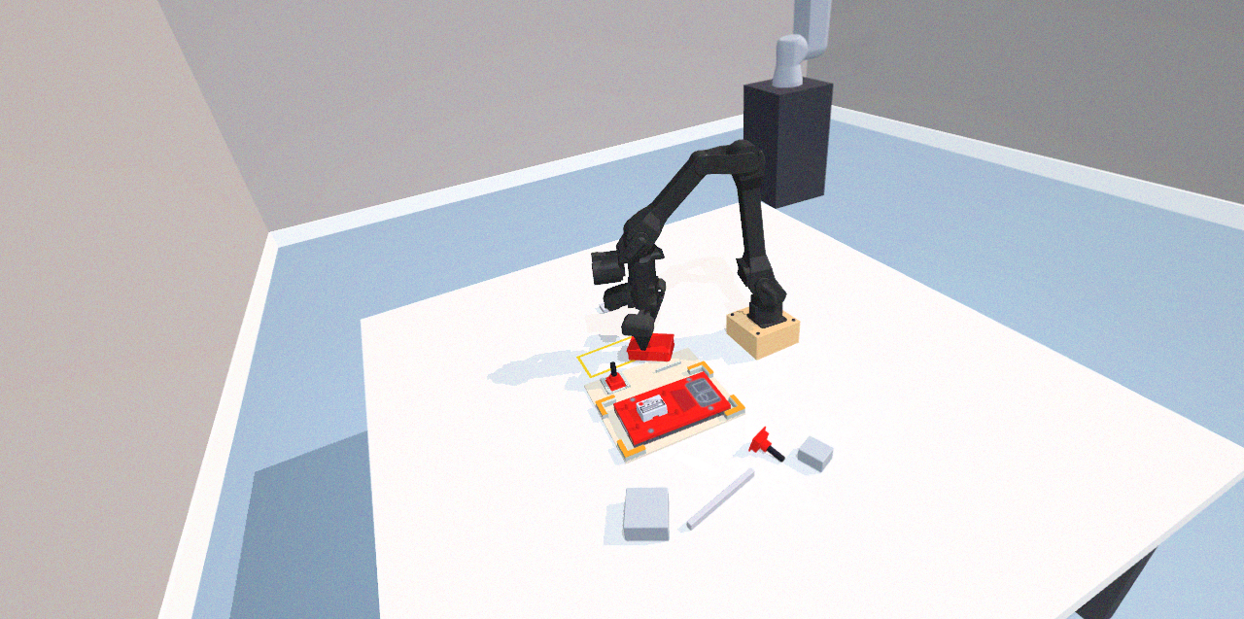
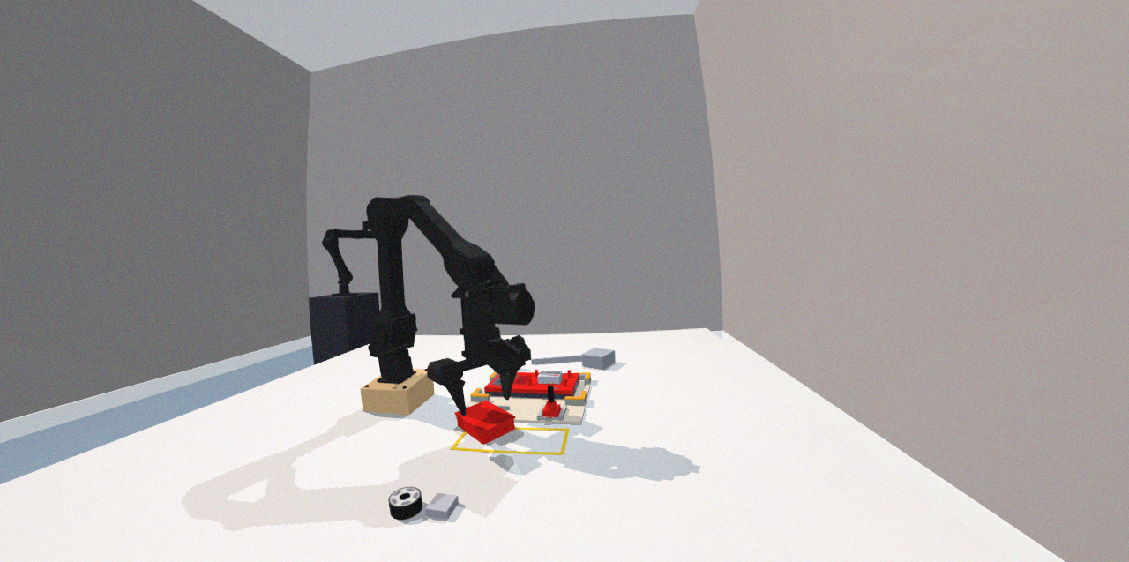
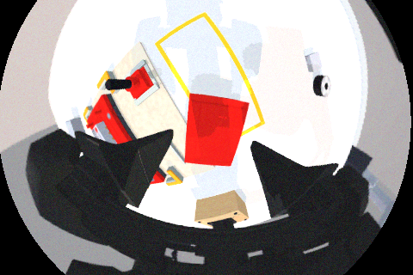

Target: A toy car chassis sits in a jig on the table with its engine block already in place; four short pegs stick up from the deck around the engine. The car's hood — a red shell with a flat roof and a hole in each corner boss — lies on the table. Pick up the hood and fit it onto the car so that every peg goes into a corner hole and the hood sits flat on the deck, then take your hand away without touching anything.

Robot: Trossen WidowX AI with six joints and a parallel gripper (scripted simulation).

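Now: the red hood 2 cm below my gripper tip and 1 cm behind it. The rest, counted from my gripper tip: grey engine block 20 cm to the left, 8 cm ahead, 2 cm below; black wheel 22 cm to the right, 3 cm below, 2 cm behind; grey rod 40 cm to the left, 5 cm ahead, 4 cm below.
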